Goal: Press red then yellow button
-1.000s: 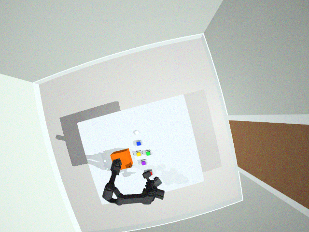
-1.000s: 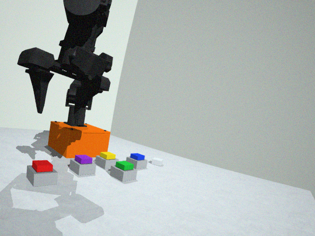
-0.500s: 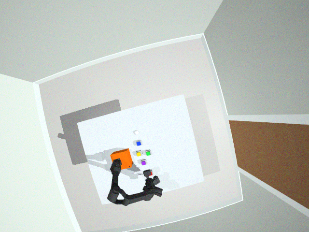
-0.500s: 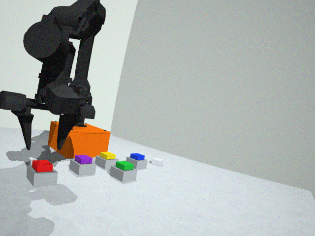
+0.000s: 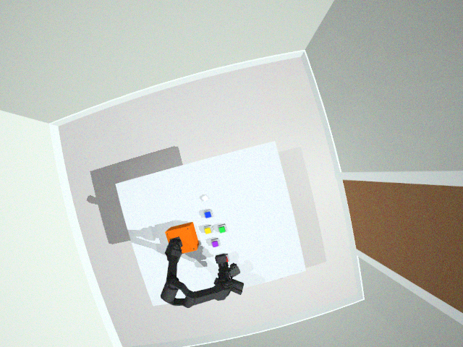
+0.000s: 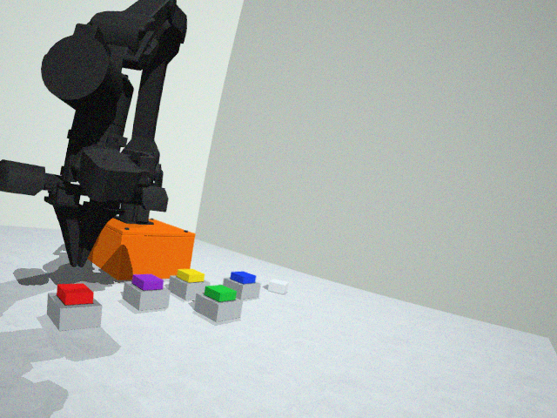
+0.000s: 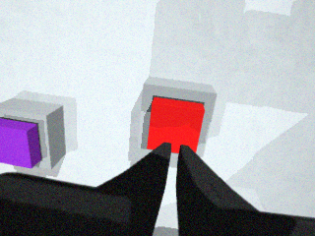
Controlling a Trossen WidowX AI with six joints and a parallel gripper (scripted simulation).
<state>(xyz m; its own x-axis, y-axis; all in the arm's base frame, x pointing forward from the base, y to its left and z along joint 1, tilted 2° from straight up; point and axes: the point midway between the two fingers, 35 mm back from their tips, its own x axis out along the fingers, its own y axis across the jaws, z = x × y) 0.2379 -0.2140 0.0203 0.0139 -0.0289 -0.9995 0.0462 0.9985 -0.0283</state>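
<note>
Now: gripper tip 30 mm above the red button. Also, from my gripper tip: green button 200 mm to the left, 40 mm ahead, 30 mm below; then purple button 120 mm to the left, 30 mm below, 30 mm behind; then yellow button 220 mm to the left, 40 mm behind, 30 mm below.
</note>
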